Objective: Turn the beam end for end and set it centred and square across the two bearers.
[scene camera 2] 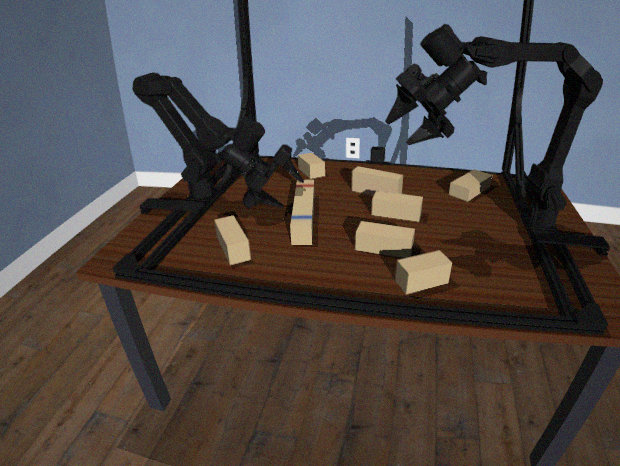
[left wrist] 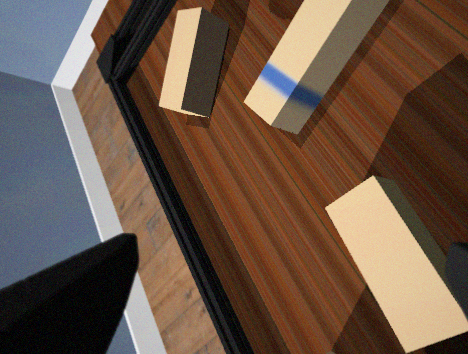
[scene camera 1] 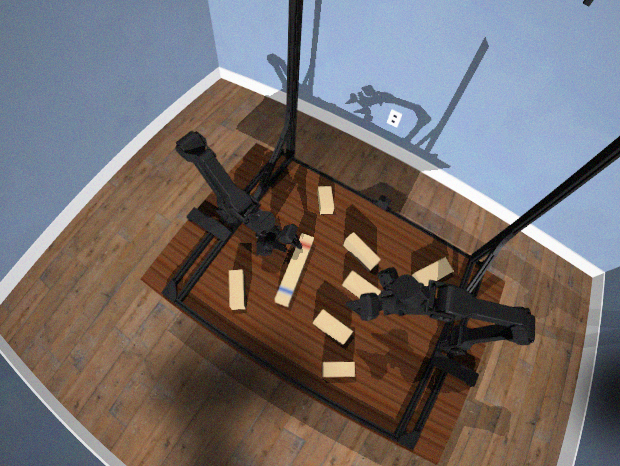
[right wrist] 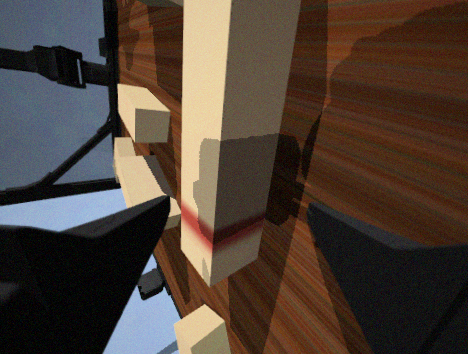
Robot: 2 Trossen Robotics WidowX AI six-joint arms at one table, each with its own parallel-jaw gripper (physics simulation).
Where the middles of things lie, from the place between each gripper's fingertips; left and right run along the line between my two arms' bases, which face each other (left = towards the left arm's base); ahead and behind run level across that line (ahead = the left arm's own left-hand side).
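Counted from my right hand, the beam (scene camera 2: 301,227) is 6 cm ahead, 4 cm to the left and 1 cm below.
My left gripper, for its part, is 220 mm to the left of the beam, 60 mm past it and 230 mm above it.
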